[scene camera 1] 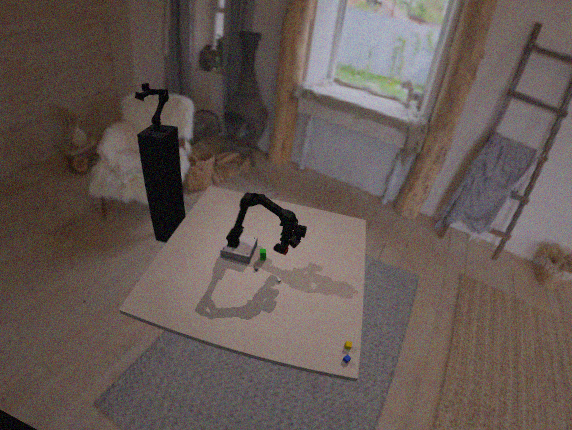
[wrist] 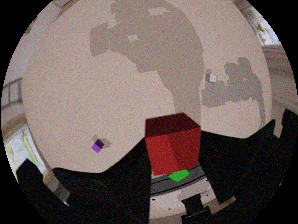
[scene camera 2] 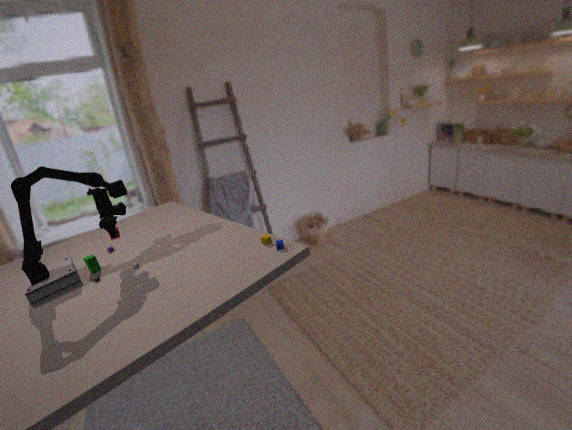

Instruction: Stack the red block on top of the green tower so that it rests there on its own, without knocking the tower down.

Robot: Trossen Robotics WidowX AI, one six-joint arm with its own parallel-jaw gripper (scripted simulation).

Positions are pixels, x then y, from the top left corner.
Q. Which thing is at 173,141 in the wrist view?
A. A red block.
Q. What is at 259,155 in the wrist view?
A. My gripper.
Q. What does my gripper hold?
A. A red block.
